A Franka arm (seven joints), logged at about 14 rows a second.
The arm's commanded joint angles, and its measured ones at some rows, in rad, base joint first. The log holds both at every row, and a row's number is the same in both.
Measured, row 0:
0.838, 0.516, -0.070, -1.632, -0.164, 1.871, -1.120
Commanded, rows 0 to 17:
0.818, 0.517, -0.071, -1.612, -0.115, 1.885, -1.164
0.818, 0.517, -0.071, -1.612, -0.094, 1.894, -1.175
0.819, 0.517, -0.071, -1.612, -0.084, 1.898, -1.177
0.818, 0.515, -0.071, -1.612, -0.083, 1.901, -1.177
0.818, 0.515, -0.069, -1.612, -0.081, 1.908, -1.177
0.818, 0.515, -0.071, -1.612, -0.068, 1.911, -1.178
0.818, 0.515, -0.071, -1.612, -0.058, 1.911, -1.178
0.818, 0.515, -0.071, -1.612, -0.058, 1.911, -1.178
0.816, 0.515, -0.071, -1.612, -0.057, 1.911, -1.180
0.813, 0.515, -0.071, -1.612, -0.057, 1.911, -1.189
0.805, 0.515, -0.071, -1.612, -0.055, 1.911, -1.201
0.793, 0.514, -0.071, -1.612, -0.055, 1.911, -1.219
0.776, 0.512, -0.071, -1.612, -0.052, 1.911, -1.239
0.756, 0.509, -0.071, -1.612, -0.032, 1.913, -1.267
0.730, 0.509, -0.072, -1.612, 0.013, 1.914, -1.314
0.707, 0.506, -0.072, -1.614, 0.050, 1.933, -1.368
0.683, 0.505, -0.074, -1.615, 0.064, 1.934, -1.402
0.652, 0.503, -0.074, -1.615, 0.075, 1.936, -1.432
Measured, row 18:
0.704, 0.516, -0.081, -1.624, 0.036, 1.937, -1.360
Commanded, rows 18 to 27:
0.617, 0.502, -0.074, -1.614, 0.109, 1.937, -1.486
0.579, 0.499, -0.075, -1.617, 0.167, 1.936, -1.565
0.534, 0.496, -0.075, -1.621, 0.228, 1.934, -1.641
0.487, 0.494, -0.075, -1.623, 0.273, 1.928, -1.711
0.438, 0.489, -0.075, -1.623, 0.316, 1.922, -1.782
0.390, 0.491, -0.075, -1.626, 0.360, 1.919, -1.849
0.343, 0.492, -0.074, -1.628, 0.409, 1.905, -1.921
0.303, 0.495, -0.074, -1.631, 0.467, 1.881, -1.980
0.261, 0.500, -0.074, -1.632, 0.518, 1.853, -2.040
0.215, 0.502, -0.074, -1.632, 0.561, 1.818, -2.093
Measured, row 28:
0.287, 0.513, -0.092, -1.624, 0.479, 1.874, -2.000
